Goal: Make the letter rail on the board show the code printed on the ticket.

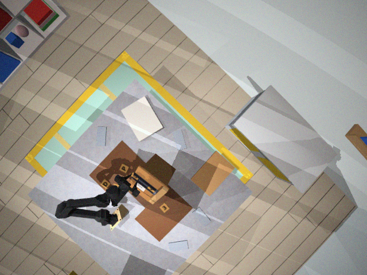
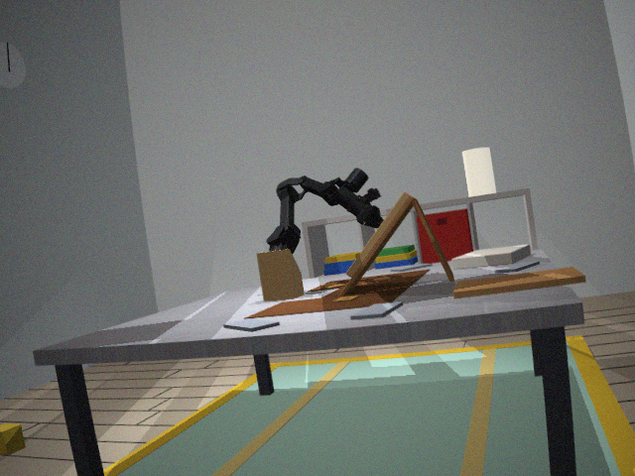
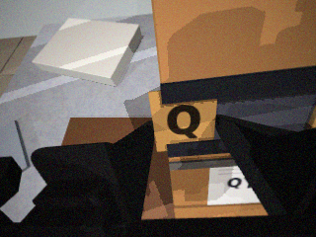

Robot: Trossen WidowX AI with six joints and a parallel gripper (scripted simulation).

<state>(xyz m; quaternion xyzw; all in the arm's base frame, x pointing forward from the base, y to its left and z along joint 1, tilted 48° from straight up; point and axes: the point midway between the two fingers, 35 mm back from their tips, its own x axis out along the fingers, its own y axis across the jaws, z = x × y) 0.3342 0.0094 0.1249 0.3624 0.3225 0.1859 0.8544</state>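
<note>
The white ticket is 70 mm to the right of my gripper tip, 70 mm below it and 50 mm behind it. Round my gripper tip: white block (310 mm ahead, 270 mm to the left, 150 mm below); then letter tile (right at my gripper tip); then brown mat (170 mm below, 160 mm behind, 100 mm to the right).
</note>
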